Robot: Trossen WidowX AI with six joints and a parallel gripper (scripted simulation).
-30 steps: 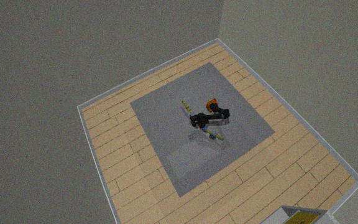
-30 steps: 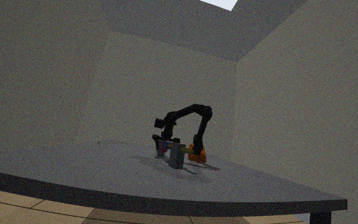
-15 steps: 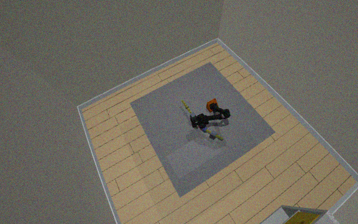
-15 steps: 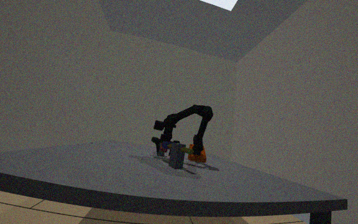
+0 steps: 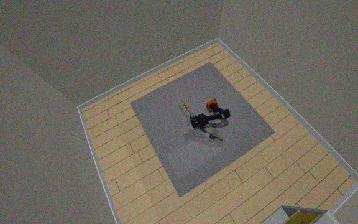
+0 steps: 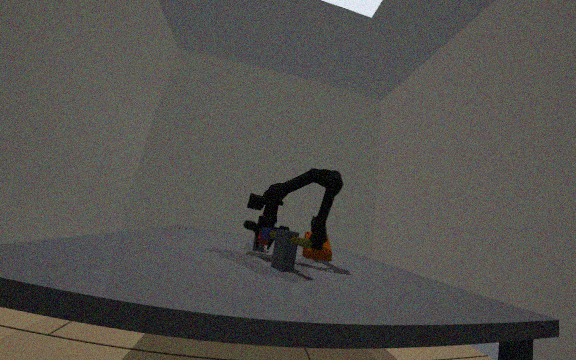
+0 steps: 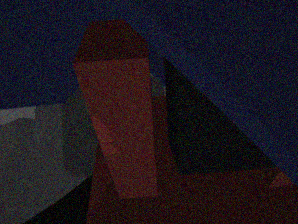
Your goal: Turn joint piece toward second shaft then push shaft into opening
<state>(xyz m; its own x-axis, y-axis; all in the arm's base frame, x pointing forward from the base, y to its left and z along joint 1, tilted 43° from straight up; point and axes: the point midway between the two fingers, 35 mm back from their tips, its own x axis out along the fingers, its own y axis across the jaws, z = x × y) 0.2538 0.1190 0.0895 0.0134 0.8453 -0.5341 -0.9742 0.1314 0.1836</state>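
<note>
Right now my gripper tip is 5 cm below the red joint piece.
</note>
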